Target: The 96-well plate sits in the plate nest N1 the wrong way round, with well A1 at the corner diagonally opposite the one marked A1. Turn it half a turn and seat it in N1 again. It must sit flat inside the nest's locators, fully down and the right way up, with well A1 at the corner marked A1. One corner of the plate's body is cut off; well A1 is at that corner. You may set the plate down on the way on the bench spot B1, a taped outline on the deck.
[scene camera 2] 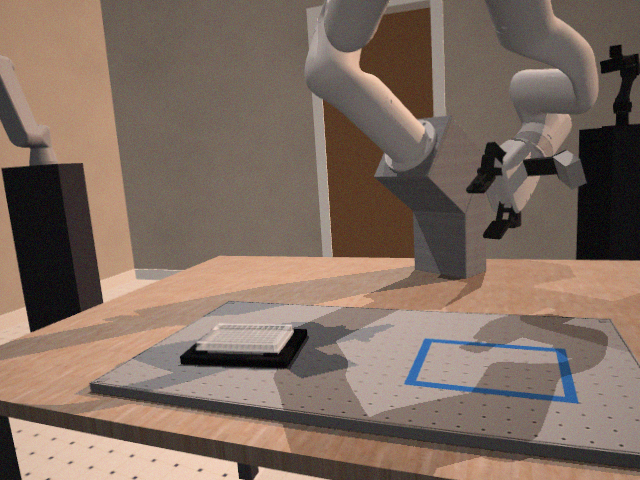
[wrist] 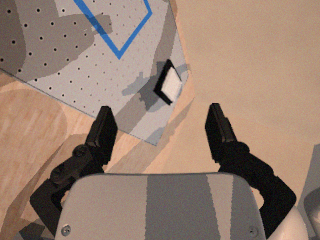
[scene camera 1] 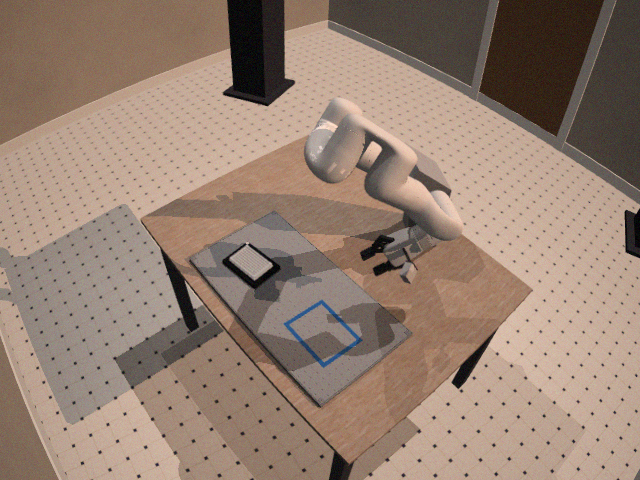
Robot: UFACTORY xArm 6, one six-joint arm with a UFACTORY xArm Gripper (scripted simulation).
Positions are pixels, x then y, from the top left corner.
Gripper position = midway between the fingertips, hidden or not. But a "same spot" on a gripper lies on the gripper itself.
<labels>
The gripper shows in scene camera 2 (483,215), in the wrist view and in scene camera 1. The same spot on the gripper: (scene camera 1: 369,252) is (wrist: 233,132).
</labels>
